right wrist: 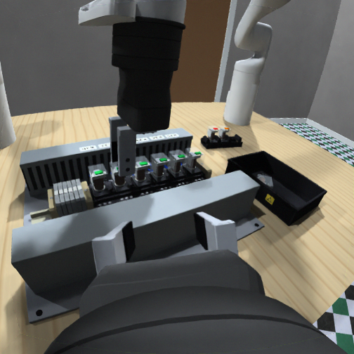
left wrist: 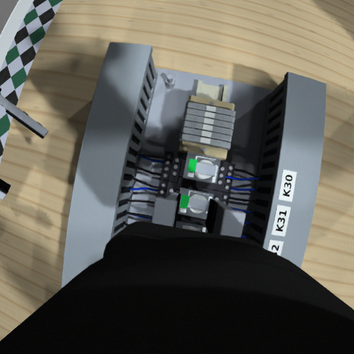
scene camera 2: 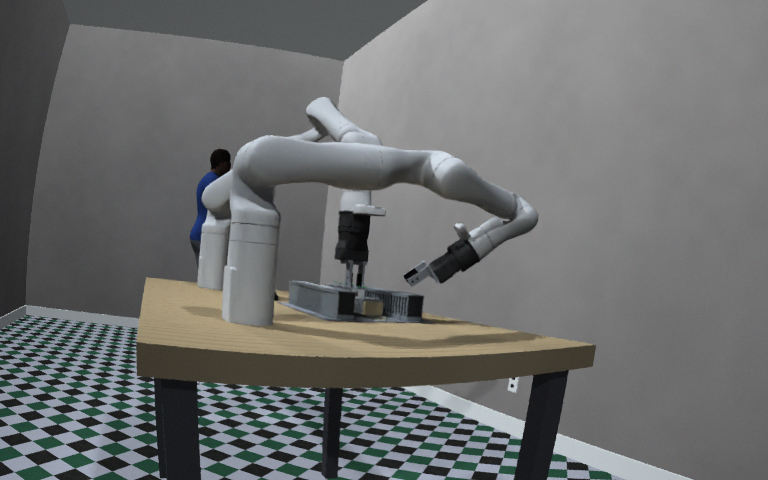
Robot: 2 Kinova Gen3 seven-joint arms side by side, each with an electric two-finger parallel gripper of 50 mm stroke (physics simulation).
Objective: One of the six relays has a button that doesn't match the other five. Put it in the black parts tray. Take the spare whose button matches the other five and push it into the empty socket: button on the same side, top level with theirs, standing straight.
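Where they show: left gripper, fingertip midpoint: [scene camera 2: 354, 288]; right gripper, fingertip midpoint: [scene camera 2: 407, 281]; left arm's base at its link origin: [scene camera 2: 210, 287]; right arm's base at its link origin: [scene camera 2: 248, 321].
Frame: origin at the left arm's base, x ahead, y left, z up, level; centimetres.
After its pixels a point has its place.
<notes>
My left gripper [scene camera 2: 353, 283] @[x 33.3, y -44.5, z 6.3 cm] [left wrist: 192, 208] [right wrist: 122, 167] points straight down, shut on a green-button relay [left wrist: 198, 204] at the K31 place, second from the terminal-block end. This relay looks upright and seated in the row; its lower body is hidden. The K30 relay [left wrist: 204, 168] [right wrist: 98, 175] beside it also has a green button. Four more green-button relays continue the row in the right wrist view. A transparent relay [right wrist: 263, 179] lies in the black parts tray [right wrist: 284, 210]. Spares with a red button [right wrist: 213, 132] and an orange button [right wrist: 225, 132] stand in a black holder [right wrist: 221, 144]. My right gripper [scene camera 2: 410, 277] @[x 47.3, y -43.3, z 8.9 cm] [right wrist: 164, 230] is open and empty.
Grey slotted ducts [left wrist: 107, 145] [left wrist: 295, 165] [right wrist: 135, 207] flank the row. Terminal blocks [left wrist: 209, 125] [right wrist: 70, 196] stand at its K30 end. The right gripper is near one duct. A person in blue [scene camera 2: 206, 206] is beyond the arm bases. Wires run beside the sockets.
</notes>
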